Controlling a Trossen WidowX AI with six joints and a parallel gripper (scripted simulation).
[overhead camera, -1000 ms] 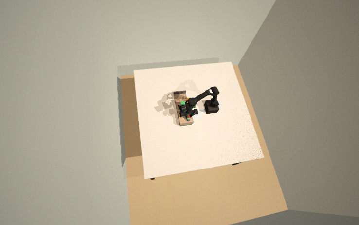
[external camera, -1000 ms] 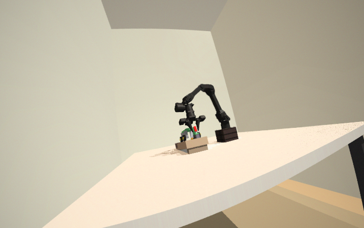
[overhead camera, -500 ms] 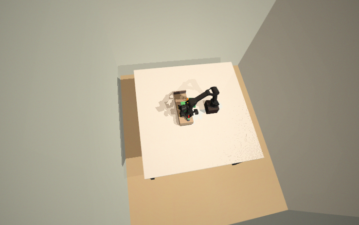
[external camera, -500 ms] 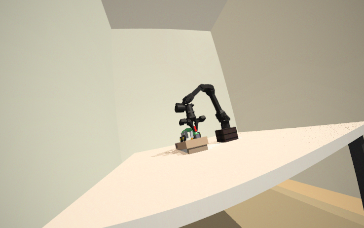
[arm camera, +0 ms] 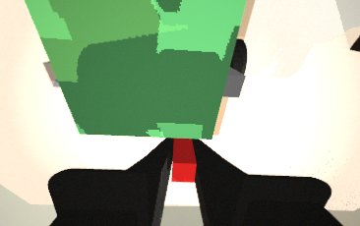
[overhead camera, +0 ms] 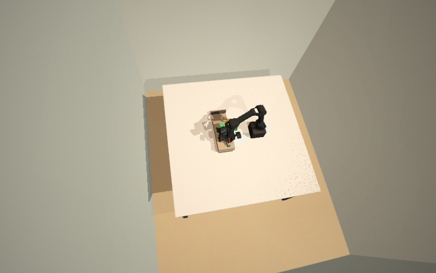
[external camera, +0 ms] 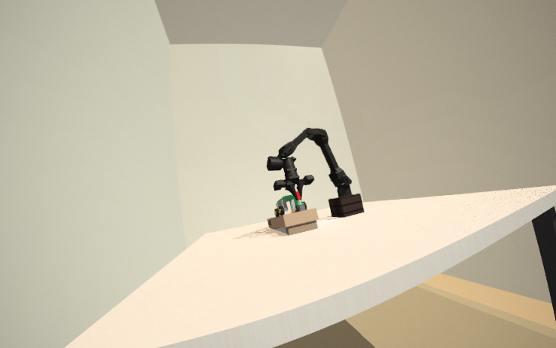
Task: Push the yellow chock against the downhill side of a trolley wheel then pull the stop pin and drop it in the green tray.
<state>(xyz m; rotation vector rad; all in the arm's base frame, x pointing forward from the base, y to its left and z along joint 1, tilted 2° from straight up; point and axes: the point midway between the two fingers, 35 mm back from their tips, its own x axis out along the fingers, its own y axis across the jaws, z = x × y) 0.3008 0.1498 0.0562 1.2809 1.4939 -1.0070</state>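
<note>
Right now the green tray is 240 mm to the right of my gripper tip, 140 mm below it and 70 mm behind it. The rest, counted from my gripper tip: green trolley 100 mm to the right, 30 mm below, 30 mm ahead; tan ramp 110 mm to the right, 90 mm below, 40 mm ahead; red-headed stop pin right at my gripper tip.
</note>
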